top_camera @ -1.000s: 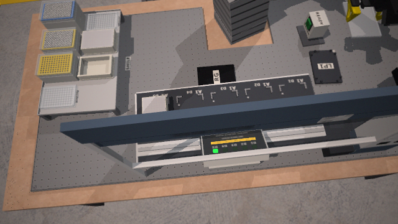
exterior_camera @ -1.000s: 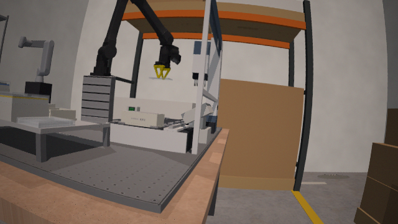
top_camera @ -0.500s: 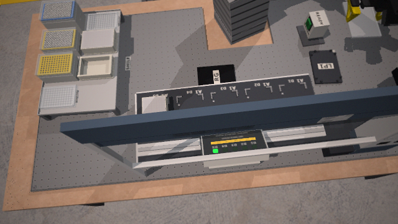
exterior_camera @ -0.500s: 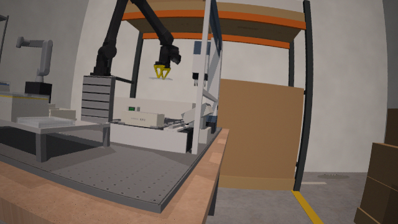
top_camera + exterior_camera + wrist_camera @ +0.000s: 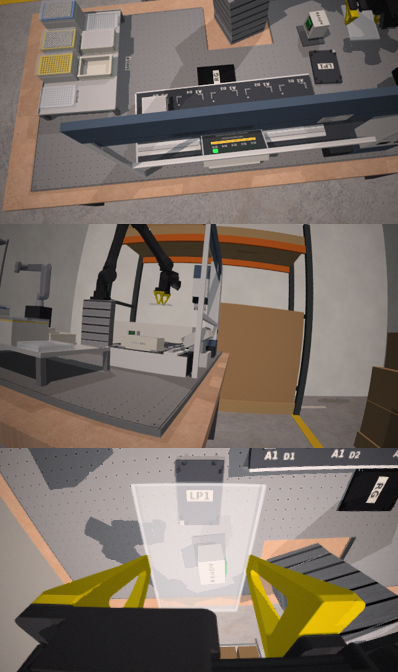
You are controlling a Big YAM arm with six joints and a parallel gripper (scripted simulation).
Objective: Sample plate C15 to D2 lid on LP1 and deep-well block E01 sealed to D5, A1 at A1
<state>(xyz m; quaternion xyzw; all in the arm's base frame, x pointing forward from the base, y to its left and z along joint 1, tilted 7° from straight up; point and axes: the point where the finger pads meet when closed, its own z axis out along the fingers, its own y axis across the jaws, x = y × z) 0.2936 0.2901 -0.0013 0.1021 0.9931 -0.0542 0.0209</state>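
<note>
Now: the lid park LP1 280 mm below my hand. From my hand the other things lie so: clear plate lid (10 mm below); then ready key (200 mm below, 160 mm behind, 30 mm to the right); then black regrip nest RG (420 mm to the right, 280 mm below, 70 mm behind).
</note>
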